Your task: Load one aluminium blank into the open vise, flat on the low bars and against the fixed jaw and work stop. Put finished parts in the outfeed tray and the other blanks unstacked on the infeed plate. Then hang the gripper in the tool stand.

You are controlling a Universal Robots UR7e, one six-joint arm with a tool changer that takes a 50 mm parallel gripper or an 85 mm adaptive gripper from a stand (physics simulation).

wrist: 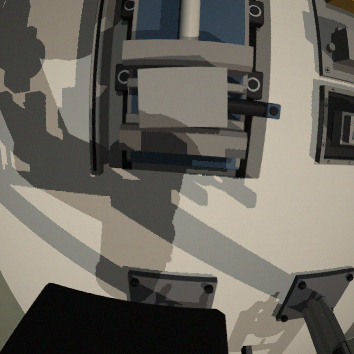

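Places are measured from the arm's base along level axes (x ahead, y up, z right), in millimetres.
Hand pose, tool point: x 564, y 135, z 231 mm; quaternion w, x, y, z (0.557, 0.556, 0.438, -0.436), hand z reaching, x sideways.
Observation:
Each offset is from my tool point to the top centre of the thing. "spot": to the spot under its first point.
A grey rectangular blank {dx -70, dy -133, dz -15 mm} [182, 97] lies in the vise {spot: dx -1, dy -229, dz -87 mm} [259, 150], across the low bars {spot: dx -72, dy -169, dz -59 mm} [236, 87]. It looks flat. Its lower edge meets the lower jaw [217, 142]; a narrow strip separates it from the upper jaw [187, 51] on the screw side. The dark rod of the work stop {dx -55, dy -153, dz -60 mm} [247, 107] reaches the blank's right side; exact contact is unclear. The black arm end [135, 322] fills the bottom left. A small dark tip of the gripper shows at the bottom edge, beside the stand; the rest is hidden or outside the view, so its opening cannot be seen.
Two stand base plates [172, 287] [295, 295] are at the bottom; the right one carries a dark post {spot: dx +299, dy -179, dz -193 mm} [322, 320]. At the right edge are a grey plate {spot: dx -132, dy -241, dz -202 mm} [320, 37] bearing a grey block {spot: dx -117, dy -215, dz -218 mm} [343, 45] and a dark-framed tray {spot: dx -22, dy -238, dz -180 mm} [322, 122] holding a grey piece {spot: dx -16, dy -213, dz -204 mm} [347, 127].

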